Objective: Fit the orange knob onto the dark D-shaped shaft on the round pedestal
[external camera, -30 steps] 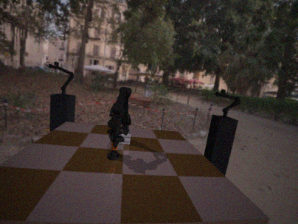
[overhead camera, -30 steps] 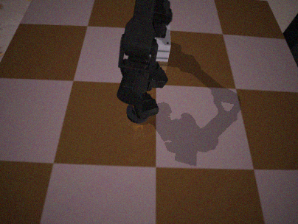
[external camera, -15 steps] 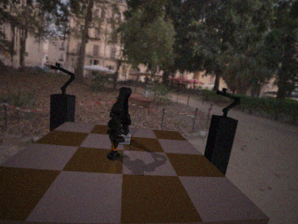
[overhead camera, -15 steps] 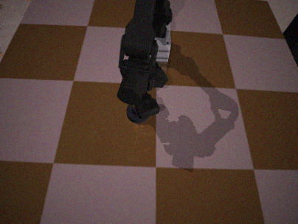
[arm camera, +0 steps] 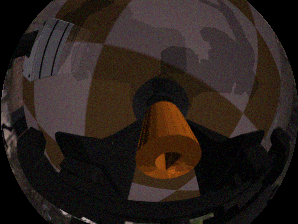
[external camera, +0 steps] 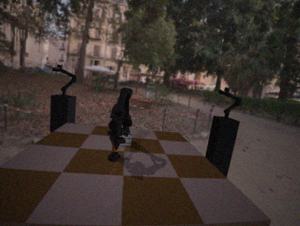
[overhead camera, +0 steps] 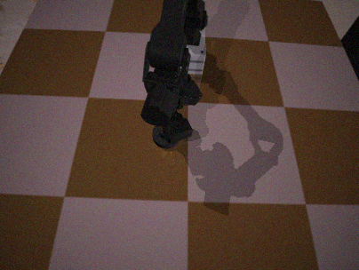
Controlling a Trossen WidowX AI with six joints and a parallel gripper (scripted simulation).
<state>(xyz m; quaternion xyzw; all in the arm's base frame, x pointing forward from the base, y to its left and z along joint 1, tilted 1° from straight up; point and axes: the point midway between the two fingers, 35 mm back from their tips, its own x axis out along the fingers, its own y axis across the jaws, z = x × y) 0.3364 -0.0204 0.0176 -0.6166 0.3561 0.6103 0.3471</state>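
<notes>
Right now the orange knob is 2 cm above my gripper tip. From my gripper tip the other things lie so: dark round pedestal (4 cm below).
</notes>
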